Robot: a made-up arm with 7 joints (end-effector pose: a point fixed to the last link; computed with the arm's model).
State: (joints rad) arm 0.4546 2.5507 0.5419 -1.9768 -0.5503 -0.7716 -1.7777
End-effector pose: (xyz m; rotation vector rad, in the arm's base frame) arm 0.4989 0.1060 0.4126 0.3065 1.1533 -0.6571
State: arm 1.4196 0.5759 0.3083 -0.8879 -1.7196 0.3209 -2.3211
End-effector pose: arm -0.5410 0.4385 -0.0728 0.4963 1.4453 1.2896
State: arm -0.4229 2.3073 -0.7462 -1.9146 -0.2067 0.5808 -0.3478
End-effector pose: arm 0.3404 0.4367 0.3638 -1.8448 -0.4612 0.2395
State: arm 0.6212 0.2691 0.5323 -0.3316 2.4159 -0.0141 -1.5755
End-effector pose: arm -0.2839 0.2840 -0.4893 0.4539 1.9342 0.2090
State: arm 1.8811 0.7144 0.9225 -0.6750 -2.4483 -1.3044 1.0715
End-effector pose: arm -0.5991 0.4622 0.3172 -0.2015 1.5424 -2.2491
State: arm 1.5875 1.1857 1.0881 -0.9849 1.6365 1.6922 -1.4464
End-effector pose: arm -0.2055 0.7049 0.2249 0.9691 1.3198 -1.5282
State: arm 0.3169 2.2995 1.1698 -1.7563 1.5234 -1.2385 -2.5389
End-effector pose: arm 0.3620 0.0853 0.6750 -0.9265 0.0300 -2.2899
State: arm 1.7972 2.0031 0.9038 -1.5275 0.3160 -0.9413 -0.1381
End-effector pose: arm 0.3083 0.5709 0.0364 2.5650 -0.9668 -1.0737
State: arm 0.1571 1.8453 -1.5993 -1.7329 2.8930 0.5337 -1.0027
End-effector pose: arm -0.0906 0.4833 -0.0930 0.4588 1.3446 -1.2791
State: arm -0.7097 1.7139 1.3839 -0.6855 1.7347 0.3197 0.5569
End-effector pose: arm 0.0074 0.7238 0.5869 -0.1695 -1.3498 0.7052
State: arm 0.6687 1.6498 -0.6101 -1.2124 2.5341 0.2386 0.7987
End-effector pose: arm -0.0201 0.6594 -0.1179 -0.0797 1.3321 0.5191
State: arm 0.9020 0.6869 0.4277 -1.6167 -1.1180 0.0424 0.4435
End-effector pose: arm -0.0029 0.4977 -0.1608 2.8868 1.0119 -0.7074
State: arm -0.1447 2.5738 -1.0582 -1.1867 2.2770 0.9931 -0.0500
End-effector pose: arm 0.1462 0.6557 0.5162 1.0891 1.7621 -0.0721
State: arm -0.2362 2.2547 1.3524 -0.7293 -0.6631 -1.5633 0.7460
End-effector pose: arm -0.0781 0.3911 0.8643 -2.2660 0.9324 -0.5963
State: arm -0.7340 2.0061 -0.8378 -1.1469 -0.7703 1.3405 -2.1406
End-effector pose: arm 0.2954 0.6207 0.4474 0.4405 -1.2619 1.0449
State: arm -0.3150 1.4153 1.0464 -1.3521 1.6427 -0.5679 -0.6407
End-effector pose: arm 0.2011 0.5821 0.5235 1.0927 -0.6770 1.9001
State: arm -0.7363 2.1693 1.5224 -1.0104 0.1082 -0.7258 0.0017
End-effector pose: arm -0.3314 0.4144 0.7395 -0.9850 0.7665 -2.3595
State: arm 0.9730 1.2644 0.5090 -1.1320 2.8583 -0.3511 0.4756
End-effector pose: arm 0.0095 0.7090 -0.0191 -0.1195 0.1962 1.3018
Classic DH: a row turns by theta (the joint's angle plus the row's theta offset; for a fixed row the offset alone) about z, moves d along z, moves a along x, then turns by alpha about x. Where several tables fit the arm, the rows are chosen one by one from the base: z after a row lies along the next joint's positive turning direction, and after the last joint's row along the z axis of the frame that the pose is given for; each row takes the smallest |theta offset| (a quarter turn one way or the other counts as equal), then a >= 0, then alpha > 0; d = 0 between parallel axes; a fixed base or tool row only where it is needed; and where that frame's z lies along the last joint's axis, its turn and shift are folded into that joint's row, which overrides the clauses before.
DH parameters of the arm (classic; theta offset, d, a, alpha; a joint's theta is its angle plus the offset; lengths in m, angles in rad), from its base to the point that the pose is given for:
base (fixed): 0 0.1816 0.0016 -1.2217
joint 1: -1.5708 0.038 0.0206 -1.5708
joint 2: 1.2217 0.0028 0.0119 1.5708
joint 3: 1.5708 -0.4344 0.0603 -1.5708
joint 4: 0 -0.0094 -0.0161 1.5708
joint 5: 0 -0.3502 -0.0261 -1.5708
joint 6: 0 0.0195 -0.017 1.5708
joint 7: 0 -0.0179 0.0267 1.5708
tool (fixed): -1.5708 -0.0003 0 0

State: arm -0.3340 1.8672 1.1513 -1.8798 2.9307 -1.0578 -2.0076
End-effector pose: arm 0.0527 0.2030 0.6958 1.2630 -0.5046 1.7832
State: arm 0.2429 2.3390 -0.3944 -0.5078 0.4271 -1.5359 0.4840
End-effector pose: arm 0.2488 0.6384 0.6355 -3.0032 0.4479 0.7028
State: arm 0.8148 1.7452 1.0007 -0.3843 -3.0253 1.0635 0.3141
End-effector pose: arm 0.1341 0.7962 0.3858 -0.1275 -0.3566 0.1538
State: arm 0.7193 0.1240 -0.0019 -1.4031 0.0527 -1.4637 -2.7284
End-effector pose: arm 0.0131 0.1387 -0.4742 -1.7195 -0.5096 -0.4917
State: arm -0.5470 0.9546 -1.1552 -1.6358 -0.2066 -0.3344 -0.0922
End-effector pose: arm 0.4507 0.0930 -0.1940 2.4513 -1.5286 -0.7223
